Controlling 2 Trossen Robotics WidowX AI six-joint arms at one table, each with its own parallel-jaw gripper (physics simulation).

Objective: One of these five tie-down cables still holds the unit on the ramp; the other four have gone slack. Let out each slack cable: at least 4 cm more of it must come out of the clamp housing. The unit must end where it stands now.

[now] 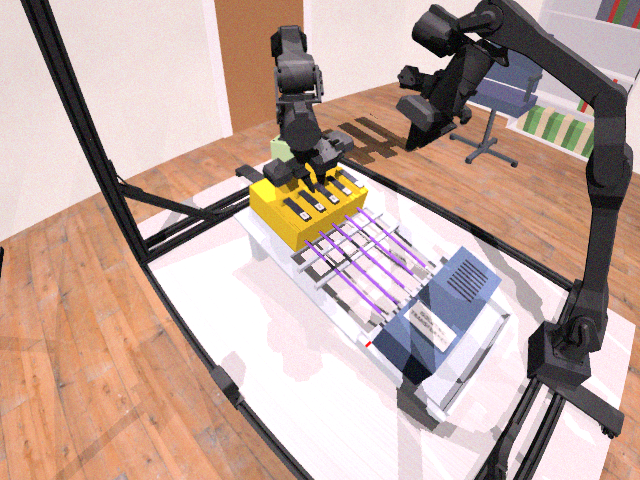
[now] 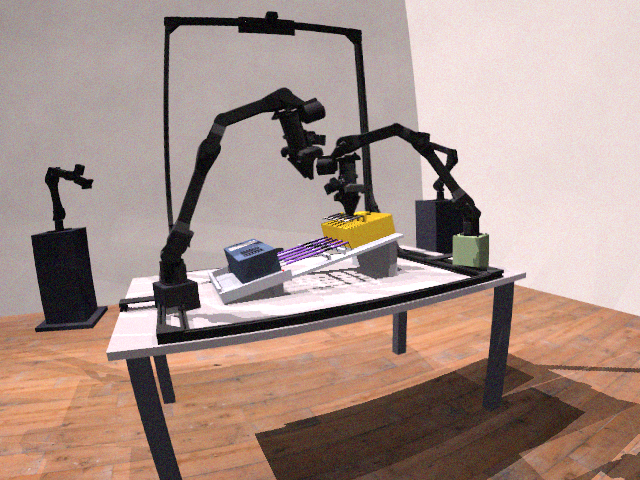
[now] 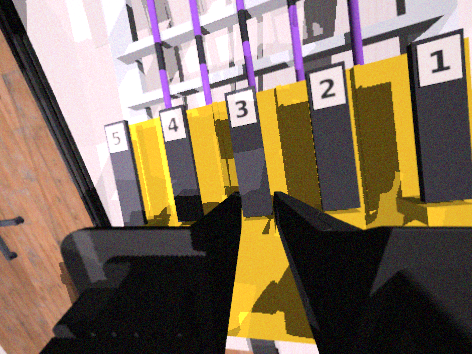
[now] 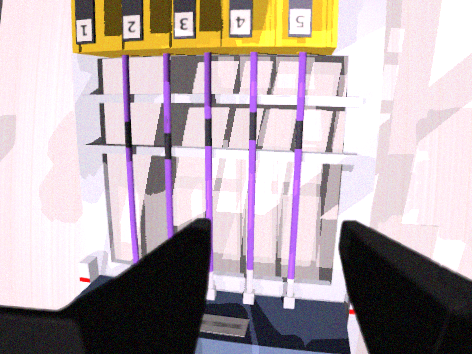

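The yellow clamp housing (image 1: 273, 217) (image 2: 379, 227) (image 4: 275, 44) sits at the ramp's high end. It carries dark levers 1 (image 3: 442, 135), 2 (image 3: 334, 150), 3 (image 3: 252, 165), 4 (image 3: 181, 160) and 5 (image 3: 125, 170). My left gripper (image 1: 315, 187) (image 2: 350, 212) (image 3: 257, 198) is shut on lever 3, near the end away from its label. Purple cables with black bands run straight to the blue unit (image 1: 465, 315) (image 2: 253, 258) (image 4: 300, 325); cable 2 (image 4: 168, 200) has its band slightly farther out than the others. My right gripper (image 1: 410, 147) (image 2: 310, 177) (image 4: 275, 233) is open and empty, high above the ramp.
The white ramp (image 1: 330, 310) (image 4: 357, 130) has crossbars under the cables. Red marks (image 4: 85, 280) show on both sides by the unit. A green block (image 1: 280, 149) (image 2: 470, 250) stands by the left arm's base. A black frame surrounds the table.
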